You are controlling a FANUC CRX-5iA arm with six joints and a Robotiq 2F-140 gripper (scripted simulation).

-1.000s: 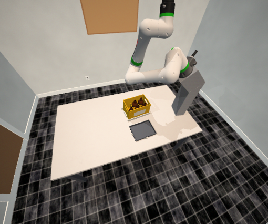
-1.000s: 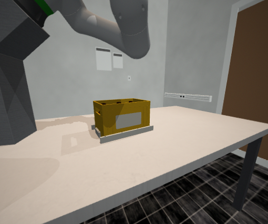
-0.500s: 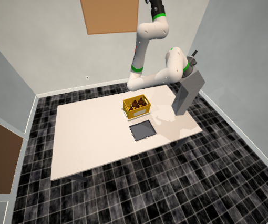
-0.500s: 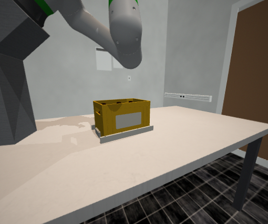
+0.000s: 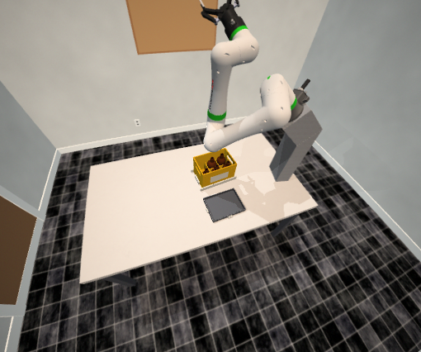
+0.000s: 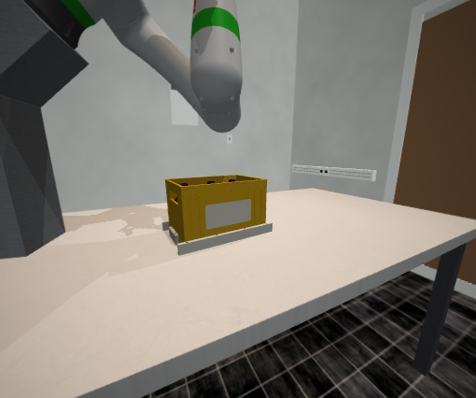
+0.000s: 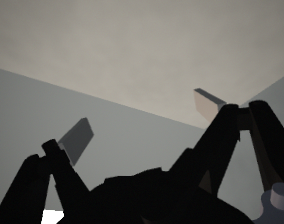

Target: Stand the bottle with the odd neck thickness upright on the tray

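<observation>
The crate is 960 mm below my hand, 290 mm to the left of it and 150 mm ahead of it. The rest, counted from my hand: brown bottle: 960 mm below, 330 mm to the left, 170 mm ahead; dark grey tray: 1030 mm below, 550 mm to the left, 270 mm ahead.
</observation>
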